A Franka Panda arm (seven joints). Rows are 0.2 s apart.
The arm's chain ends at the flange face. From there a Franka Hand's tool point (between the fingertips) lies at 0.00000 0.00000 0.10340 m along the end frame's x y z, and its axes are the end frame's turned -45 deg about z.
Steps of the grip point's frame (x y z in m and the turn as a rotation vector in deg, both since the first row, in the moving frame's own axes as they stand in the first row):
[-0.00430, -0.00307, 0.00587, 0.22, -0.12, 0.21]
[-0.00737, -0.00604, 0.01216, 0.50, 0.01, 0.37]
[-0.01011, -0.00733, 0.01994, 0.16, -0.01, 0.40]
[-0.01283, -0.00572, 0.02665, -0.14, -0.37, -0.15]
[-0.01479, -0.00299, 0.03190, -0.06, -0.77, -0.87]
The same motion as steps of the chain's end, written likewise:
[-0.00478, 0.00100, 0.00587, 0.07, -0.24, 0.21]
[-0.00886, 0.00159, 0.01216, 0.36, -0.35, 0.37]
[-0.01212, 0.00216, 0.01994, 0.11, -0.12, 0.40]
[-0.01282, 0.00438, 0.02665, -0.36, -0.16, -0.15]
[-0.01167, 0.00728, 0.03191, -0.59, -0.50, -0.87]

